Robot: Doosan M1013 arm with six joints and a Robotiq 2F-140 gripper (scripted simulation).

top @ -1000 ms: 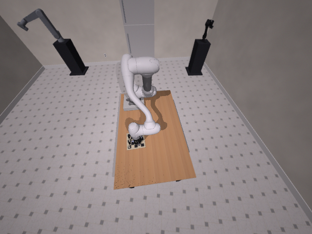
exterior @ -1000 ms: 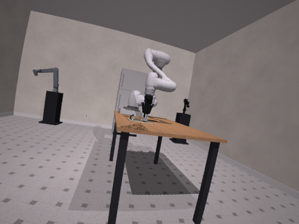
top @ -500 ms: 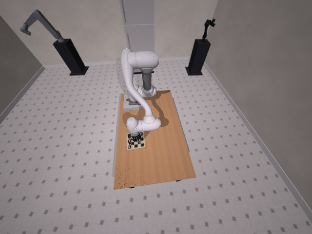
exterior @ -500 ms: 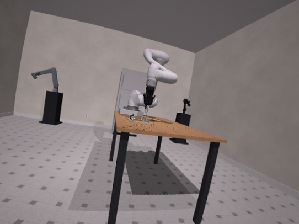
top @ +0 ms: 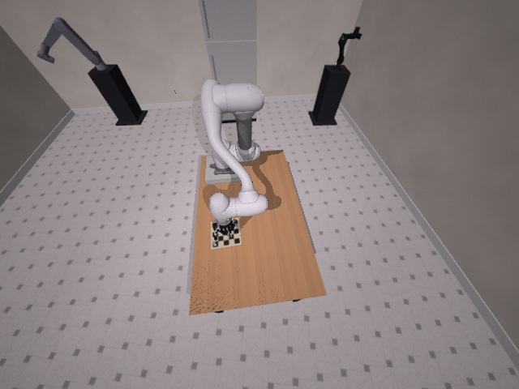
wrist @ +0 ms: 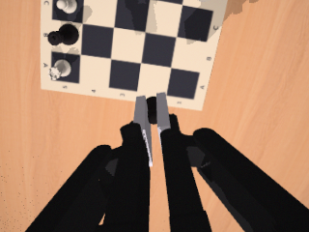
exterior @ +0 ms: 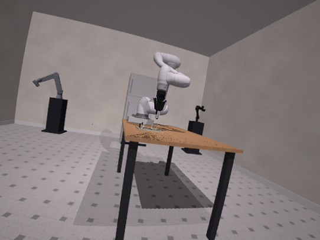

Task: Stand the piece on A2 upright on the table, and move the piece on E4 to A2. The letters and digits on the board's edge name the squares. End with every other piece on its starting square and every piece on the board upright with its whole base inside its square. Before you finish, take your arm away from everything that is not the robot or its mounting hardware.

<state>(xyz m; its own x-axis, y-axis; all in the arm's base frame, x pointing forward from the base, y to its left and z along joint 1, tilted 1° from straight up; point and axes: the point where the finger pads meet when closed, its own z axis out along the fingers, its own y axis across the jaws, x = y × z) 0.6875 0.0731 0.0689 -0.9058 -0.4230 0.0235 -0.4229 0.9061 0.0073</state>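
The small chessboard is 70 mm behind my hand, 40 mm to the right of it and 140 mm below it. From my hand the other things lie so: black pawn (30 mm below).
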